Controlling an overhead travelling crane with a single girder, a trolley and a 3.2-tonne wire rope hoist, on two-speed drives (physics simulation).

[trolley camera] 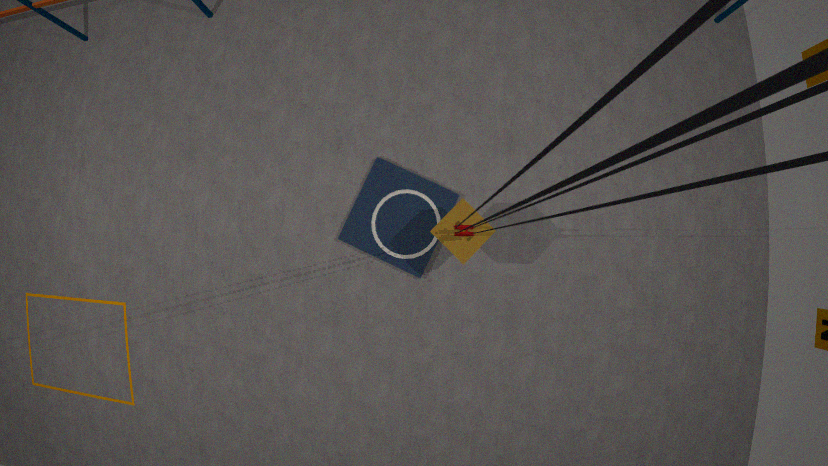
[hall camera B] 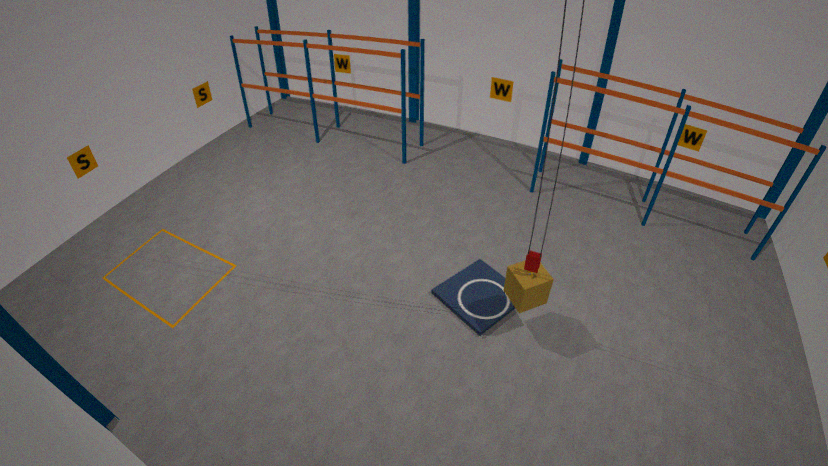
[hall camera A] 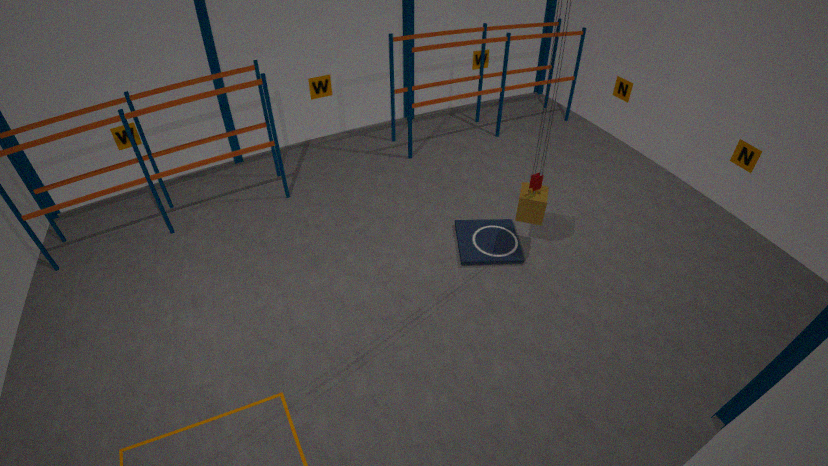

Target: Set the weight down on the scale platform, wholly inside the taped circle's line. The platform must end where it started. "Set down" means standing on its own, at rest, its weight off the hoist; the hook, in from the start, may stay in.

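Observation:
The yellow block-shaped weight (hall camera A: 531, 210) (hall camera B: 527, 291) (trolley camera: 463, 252) hangs upright in the air, its shadow apart from it on the floor. My red hook block (hall camera A: 535, 182) (hall camera B: 532, 262) (trolley camera: 464, 230) is at its top, the hook in the weight; the hook itself is hardly visible. The blue scale platform (hall camera A: 465, 232) (hall camera B: 479, 269) (trolley camera: 378, 174) lies flat on the floor. Its white taped circle (hall camera A: 473, 240) (hall camera B: 459, 298) (trolley camera: 373, 224) shows. In the trolley view the weight is at the platform's right edge, its left corner overlapping the circle's right side.
A yellow marked rectangle (hall camera A: 202, 421) (hall camera B: 198, 247) (trolley camera: 75, 298) is on the floor, far left of the platform in the trolley view. Two blue and orange racks, one with a post (hall camera A: 146, 173) (hall camera B: 311, 92), the other with a post (hall camera A: 502, 86) (hall camera B: 666, 167), stand along the W wall.

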